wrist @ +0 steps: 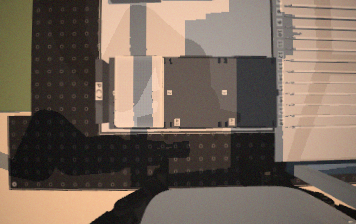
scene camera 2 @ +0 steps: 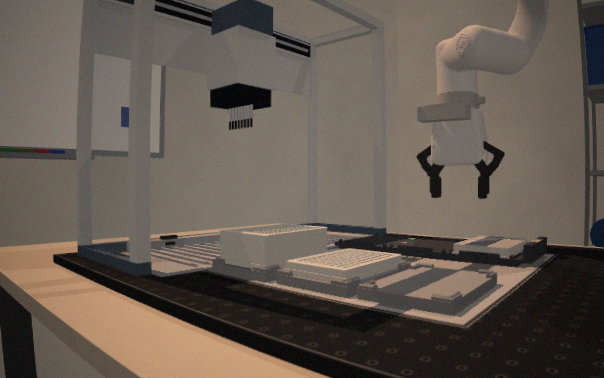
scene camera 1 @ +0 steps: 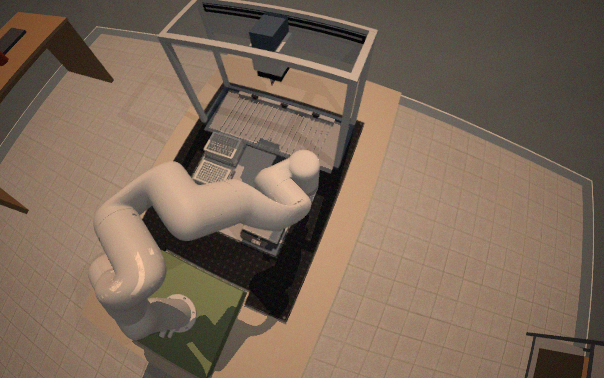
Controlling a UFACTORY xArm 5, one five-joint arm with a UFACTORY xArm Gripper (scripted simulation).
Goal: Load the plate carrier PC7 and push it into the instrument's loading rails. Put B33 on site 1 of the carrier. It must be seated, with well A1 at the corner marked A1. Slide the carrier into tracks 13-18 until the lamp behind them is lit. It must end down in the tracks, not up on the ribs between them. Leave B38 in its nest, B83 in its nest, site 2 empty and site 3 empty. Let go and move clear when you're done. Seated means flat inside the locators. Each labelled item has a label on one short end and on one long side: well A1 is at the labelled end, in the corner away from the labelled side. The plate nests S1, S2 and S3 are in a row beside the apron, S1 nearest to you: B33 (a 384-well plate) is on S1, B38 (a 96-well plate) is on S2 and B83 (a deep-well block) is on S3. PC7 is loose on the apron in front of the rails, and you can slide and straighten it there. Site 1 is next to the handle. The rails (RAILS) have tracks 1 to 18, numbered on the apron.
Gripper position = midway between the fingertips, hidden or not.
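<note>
A 96-well plate B38 (scene camera 2: 323, 267) is visible; in the wrist view the 96-well plate B38 is out of frame. Also visible is a plate carrier PC7 (scene camera 2: 442, 247), and the wrist view shows the plate carrier PC7 (wrist: 200, 92) too. Scene camera 2 shows my gripper (scene camera 2: 458, 198); the wrist view likewise shows my gripper (wrist: 203, 168).
</note>
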